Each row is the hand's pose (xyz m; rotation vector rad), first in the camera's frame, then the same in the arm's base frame.
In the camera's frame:
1: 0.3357 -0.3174 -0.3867 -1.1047 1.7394 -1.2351
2: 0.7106 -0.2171 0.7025 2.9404 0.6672 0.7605
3: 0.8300 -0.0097 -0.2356 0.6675 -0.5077 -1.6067
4: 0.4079 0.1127 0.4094 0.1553 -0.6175 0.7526
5: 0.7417 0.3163 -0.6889 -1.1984 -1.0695 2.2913
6: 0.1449 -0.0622 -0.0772 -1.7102 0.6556 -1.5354
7: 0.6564 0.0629 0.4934 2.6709 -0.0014 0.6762
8: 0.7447 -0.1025 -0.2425 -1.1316 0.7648 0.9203
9: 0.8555 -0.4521 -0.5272 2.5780 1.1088 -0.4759
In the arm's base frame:
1: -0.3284 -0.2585 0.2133 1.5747 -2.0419 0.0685
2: 0.7301 -0.3267 -0.2470 -2.4065 -0.2437 1.5114
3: -0.1823 -0.0100 -0.3146 -0.7670 0.7011 -1.7544
4: 0.5055 0.0594 0.0477 0.6518 0.9160 0.2568
5: -0.5835 0.3771 -0.2210 0.6919 -0.2778 2.0623
6: 0.0247 -0.0318 0.3591 -2.6637 1.5405 0.1866
7: 0.5619 -0.0189 -0.2013 2.3902 0.1959 -1.5888
8: -0.1934 -0.0946 -0.2216 -0.0142 2.0650 1.6429
9: -0.5269 -0.4120 -0.2818 -1.4344 -0.8525 2.1478

